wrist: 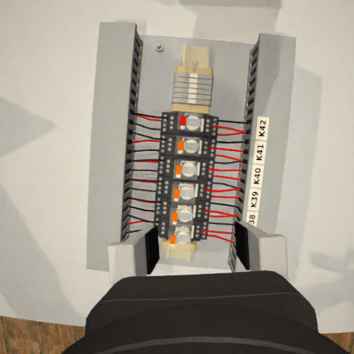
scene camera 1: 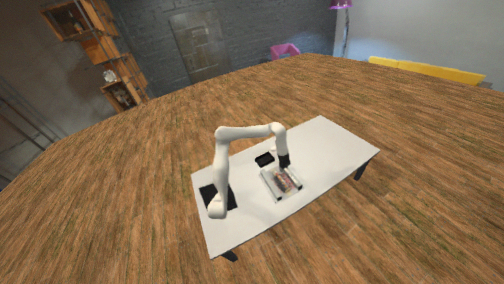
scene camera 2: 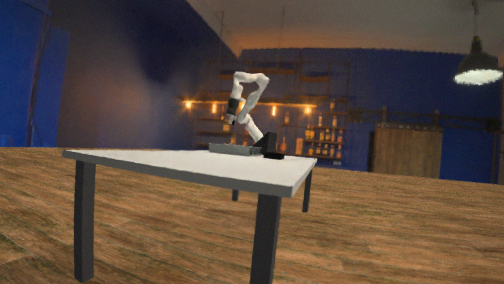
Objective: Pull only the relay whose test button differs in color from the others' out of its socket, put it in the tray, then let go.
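Seen in the pictures: gripper, fingertip midpoint: [scene camera 1: 284,169] [scene camera 2: 231,124]; arm's base at its link origin: [scene camera 1: 220,198] [scene camera 2: 261,141].
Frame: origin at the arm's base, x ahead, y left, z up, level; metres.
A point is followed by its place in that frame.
Observation:
In the wrist view a column of relays stands in black sockets. The top relay [wrist: 192,122], beside label K42, has a red test button [wrist: 182,121]; the others, such as the relay below it [wrist: 190,146], have orange ones. My gripper [wrist: 196,240] [scene camera 1: 285,168] @[x 0.487, y -0.133, z 0.094 m] [scene camera 2: 231,122] @[x 0.487, y -0.133, z 0.094 m] is open and empty, above the panel. In the wrist view its fingers show near the bottom end of the column, and the red-button relay lies farther up, away from them. The black tray [scene camera 1: 272,161] @[x 0.559, y 0.131, z -0.099 m] [scene camera 2: 274,156] @[x 0.592, y 0.206, z -0.094 m] is on the table beside the panel; its inside is hard to make out.
Two grey wire ducts [wrist: 111,150] [wrist: 280,100] flank the relays, with red and black wires running into them. A terminal block [wrist: 193,90] sits above the top relay on the rail. The white table [scene camera 1: 330,145] @[x 1.150, y -0.071, z -0.110 m] [scene camera 2: 200,165] @[x 1.362, y 0.075, z -0.111 m] carries the panel. A black mat [scene camera 1: 231,199] @[x 0.063, y -0.040, z -0.027 m] lies by the arm's base.

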